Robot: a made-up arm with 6 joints. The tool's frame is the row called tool. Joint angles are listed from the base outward. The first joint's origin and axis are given. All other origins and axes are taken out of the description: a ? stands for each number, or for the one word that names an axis. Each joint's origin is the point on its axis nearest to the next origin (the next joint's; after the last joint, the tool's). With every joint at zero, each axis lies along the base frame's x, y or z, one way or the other. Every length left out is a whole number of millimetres.
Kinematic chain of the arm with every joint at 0, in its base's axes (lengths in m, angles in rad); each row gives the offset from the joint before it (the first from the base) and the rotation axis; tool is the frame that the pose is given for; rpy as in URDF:
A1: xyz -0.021 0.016 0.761 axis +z
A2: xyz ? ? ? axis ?
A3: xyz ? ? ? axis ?
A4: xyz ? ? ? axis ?
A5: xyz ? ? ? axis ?
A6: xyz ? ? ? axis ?
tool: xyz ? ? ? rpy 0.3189 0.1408 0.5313
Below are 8 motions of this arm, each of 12 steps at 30 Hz.
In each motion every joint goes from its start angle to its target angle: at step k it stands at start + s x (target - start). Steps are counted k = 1, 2, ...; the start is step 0. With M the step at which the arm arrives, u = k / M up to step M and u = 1 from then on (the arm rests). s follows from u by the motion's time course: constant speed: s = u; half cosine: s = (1 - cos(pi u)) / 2; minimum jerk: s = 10 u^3 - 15 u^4 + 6 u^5.
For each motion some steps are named. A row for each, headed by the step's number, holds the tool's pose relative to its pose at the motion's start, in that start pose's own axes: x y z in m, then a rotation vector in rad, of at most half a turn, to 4 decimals.
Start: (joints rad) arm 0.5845 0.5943 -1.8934 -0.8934 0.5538 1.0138
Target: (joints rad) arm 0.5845 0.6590 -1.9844 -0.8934 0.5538 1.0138
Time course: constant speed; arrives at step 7
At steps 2, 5, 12:
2: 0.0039 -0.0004 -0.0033 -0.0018 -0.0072 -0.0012
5: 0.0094 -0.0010 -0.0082 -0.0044 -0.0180 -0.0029
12: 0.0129 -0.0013 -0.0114 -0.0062 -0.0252 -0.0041

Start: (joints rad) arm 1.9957 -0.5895 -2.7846 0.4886 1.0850 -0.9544
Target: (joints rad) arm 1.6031 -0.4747 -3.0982 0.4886 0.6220 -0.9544
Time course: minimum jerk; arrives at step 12
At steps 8, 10, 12:
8: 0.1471 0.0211 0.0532 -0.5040 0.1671 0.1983
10: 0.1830 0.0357 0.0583 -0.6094 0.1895 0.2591
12: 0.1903 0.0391 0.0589 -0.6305 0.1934 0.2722

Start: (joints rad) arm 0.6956 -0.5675 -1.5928 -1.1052 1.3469 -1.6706
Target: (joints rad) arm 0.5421 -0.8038 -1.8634 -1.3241 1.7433 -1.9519
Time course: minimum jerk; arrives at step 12
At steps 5, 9, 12:
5: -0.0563 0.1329 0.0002 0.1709 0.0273 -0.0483
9: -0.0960 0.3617 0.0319 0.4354 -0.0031 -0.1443
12: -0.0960 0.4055 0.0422 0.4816 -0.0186 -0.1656

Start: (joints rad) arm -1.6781 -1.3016 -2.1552 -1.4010 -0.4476 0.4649
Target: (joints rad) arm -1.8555 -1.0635 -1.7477 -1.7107 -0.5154 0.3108
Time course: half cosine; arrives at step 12
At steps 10, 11, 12:
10: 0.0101 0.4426 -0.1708 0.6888 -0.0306 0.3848
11: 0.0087 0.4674 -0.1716 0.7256 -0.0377 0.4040
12: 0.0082 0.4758 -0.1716 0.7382 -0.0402 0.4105

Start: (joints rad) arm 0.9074 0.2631 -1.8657 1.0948 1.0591 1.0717
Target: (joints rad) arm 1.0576 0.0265 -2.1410 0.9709 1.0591 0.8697
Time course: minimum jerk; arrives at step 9
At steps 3, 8, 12:
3: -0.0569 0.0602 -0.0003 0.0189 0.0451 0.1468
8: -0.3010 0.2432 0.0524 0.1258 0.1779 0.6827
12: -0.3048 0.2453 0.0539 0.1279 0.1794 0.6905

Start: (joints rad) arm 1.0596 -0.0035 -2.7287 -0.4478 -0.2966 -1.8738
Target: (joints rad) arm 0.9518 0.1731 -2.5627 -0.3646 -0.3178 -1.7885
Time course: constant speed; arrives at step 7
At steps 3, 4, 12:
3: 0.1098 0.0514 0.0004 0.0667 -0.1300 0.0064
4: 0.1450 0.0714 0.0034 0.0923 -0.1717 0.0085
12: 0.2451 0.1390 0.0211 0.1787 -0.2910 0.0152

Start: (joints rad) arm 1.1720 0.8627 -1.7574 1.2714 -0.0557 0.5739
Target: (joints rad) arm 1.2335 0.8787 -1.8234 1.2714 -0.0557 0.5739
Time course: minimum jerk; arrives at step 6
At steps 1, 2, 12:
1: -0.0015 0.0014 -0.0008 0.0020 0.0016 0.0011
2: -0.0091 0.0084 -0.0047 0.0120 0.0096 0.0064
12: -0.0448 0.0398 -0.0207 0.0574 0.0462 0.0292

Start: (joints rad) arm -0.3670 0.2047 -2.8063 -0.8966 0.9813 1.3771
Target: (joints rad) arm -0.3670 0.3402 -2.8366 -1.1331 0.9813 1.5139
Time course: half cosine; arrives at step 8
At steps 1, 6, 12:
1: -0.0023 0.0005 -0.0031 -0.0059 -0.0020 0.0023
6: -0.0556 0.0110 -0.0674 -0.1230 -0.0520 0.0609
12: -0.0658 0.0128 -0.0785 -0.1418 -0.0623 0.0731

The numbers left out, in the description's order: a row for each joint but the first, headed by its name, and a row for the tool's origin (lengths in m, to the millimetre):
A2: xyz -0.008 -0.018 0.000, axis +y
A3: xyz 0.073 0.000 0.378, axis +y
A4: xyz 0.130 0.000 -0.513, axis -z
A5: xyz -0.014 -0.042 0.000, axis +y
A6: xyz 0.082 0.000 -0.111, axis -z
tool: xyz 0.002 -0.007 0.000

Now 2 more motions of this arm.
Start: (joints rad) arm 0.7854 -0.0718 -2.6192 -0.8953 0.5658 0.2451
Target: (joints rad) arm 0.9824 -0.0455 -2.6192 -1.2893 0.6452 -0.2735
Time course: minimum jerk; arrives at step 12
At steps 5, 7, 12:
5: 0.0122 0.0134 -0.0034 -0.0520 0.0931 0.2339
7: 0.0237 0.0256 -0.0052 -0.1003 0.1761 0.4388
12: 0.0373 0.0397 -0.0057 -0.1578 0.2718 0.6669

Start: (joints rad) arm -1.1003 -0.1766 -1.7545 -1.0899 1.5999 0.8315
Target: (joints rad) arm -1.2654 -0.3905 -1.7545 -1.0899 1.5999 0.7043
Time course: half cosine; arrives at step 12
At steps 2, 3, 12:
2: -0.0043 -0.0137 0.0039 -0.0027 -0.0017 -0.0095
3: -0.0098 -0.0298 0.0086 -0.0061 -0.0037 -0.0207
12: -0.0917 -0.1867 0.0676 -0.0532 -0.0295 -0.1391

